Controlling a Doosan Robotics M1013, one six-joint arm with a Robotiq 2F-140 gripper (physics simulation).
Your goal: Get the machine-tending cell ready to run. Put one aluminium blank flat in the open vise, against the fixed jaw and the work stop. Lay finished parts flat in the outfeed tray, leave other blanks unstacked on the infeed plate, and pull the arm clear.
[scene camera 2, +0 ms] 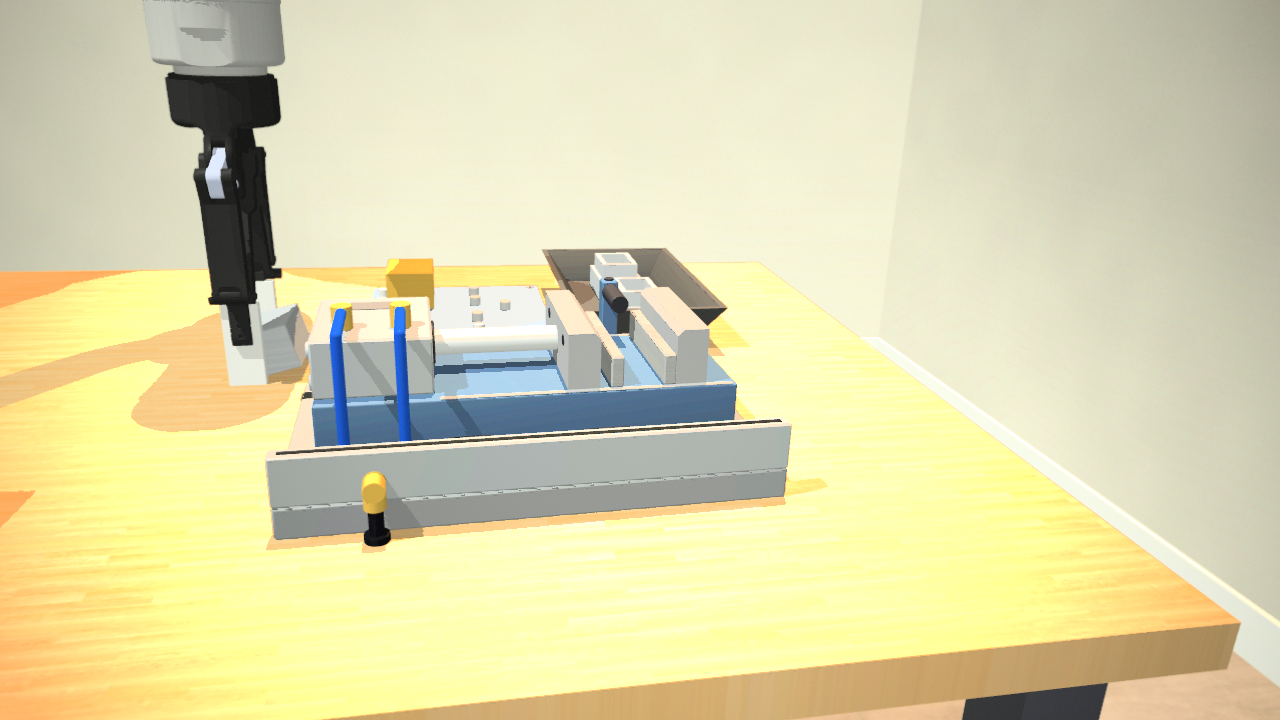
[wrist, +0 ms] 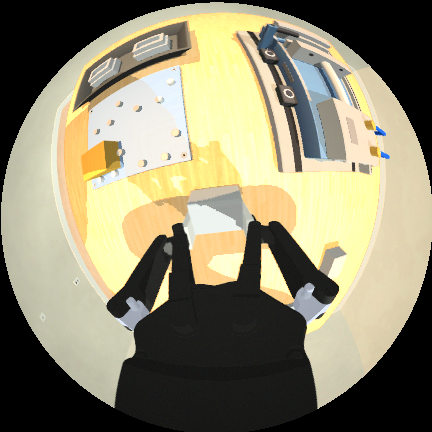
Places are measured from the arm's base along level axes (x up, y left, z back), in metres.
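Pixels of known places: gripper, between the fingertips: (scene camera 2: 257,368) (wrist: 217,213).
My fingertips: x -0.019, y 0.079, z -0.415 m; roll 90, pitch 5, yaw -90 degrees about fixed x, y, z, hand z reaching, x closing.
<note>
Ahead of a thing's pixels: the offset from my fingertips to its middle. "spot": to the spot under its first point.
My gripper (scene camera 2: 255,324) (wrist: 217,213) points down left of the vise {dx +0.050, dy -0.164, dz -0.218 m} (scene camera 2: 537,411) (wrist: 294,107). It is shut on a grey aluminium blank {dx +0.024, dy +0.001, dz -0.014 m} (scene camera 2: 286,342) (wrist: 216,216), which looks tilted, low over the table; contact with the table is unclear. The blue bed shows between the moving jaw (scene camera 2: 577,353) and the fixed jaw (scene camera 2: 687,340). The blue work stop {spot: dx +0.072, dy -0.089, dz -0.280 m} (scene camera 2: 610,315) (wrist: 268,37) stands at the vise's far side. Two finished parts {spot: dx +0.037, dy +0.087, dz -0.304 m} (wrist: 151,46) {spot: dx +0.035, dy +0.184, dz -0.294 m} (wrist: 104,72) lie in the dark outfeed tray (scene camera 2: 693,291) (wrist: 183,37). Another grey block {dx +0.018, dy -0.240, dz +0.116 m} (wrist: 334,261) lies on the table, right of the gripper in the wrist view.
An orange block {dx +0.026, dy +0.173, dz -0.105 m} (scene camera 2: 409,282) (wrist: 102,159) sits at a corner of the studded infeed plate {dx +0.004, dy +0.132, dz -0.154 m} (scene camera 2: 447,304) (wrist: 150,127). Blue hoses {spot: dx +0.078, dy -0.241, dz -0.148 m} (scene camera 2: 401,385) (wrist: 381,131) rise by the vise's cylinder block. A low grey panel {spot: dx +0.029, dy -0.259, dz -0.224 m} (scene camera 2: 537,474) with a yellow-topped fitting {dx +0.032, dy -0.277, dz -0.135 m} (scene camera 2: 374,492) runs along the vise's near side.
</note>
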